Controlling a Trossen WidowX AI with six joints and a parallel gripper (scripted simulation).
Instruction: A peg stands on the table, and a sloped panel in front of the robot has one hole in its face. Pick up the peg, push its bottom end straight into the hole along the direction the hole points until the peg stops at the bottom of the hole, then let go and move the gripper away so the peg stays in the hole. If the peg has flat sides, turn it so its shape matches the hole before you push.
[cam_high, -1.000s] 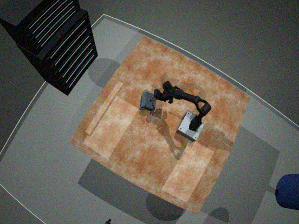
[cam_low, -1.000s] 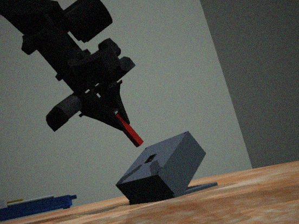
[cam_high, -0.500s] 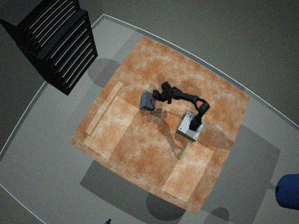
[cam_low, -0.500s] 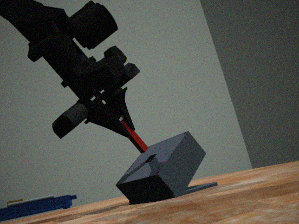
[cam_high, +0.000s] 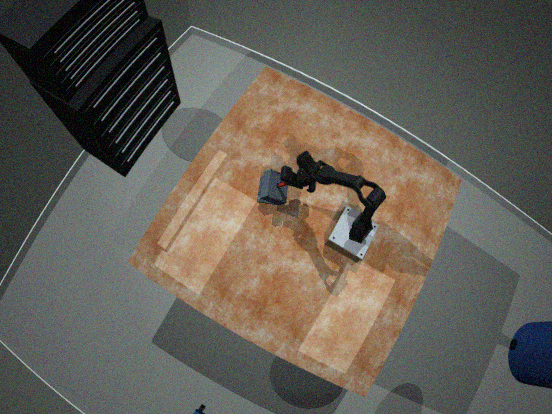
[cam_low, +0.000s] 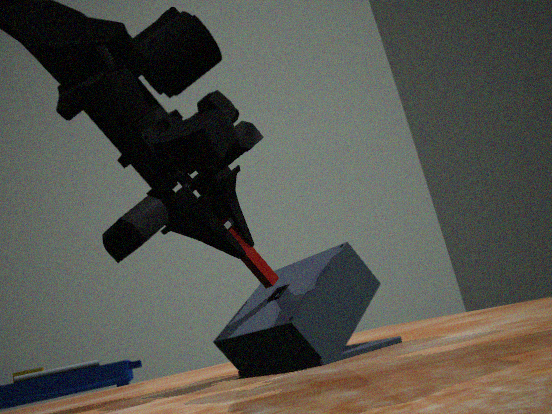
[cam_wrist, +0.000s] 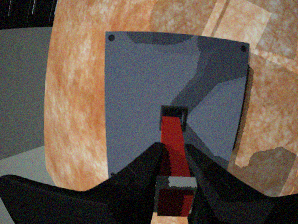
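The blue-grey sloped panel block is 40 mm ahead of my gripper tip, 10 mm to the left of it and 70 mm below it. Round my gripper tip: red peg (10 mm behind, 10 mm above).
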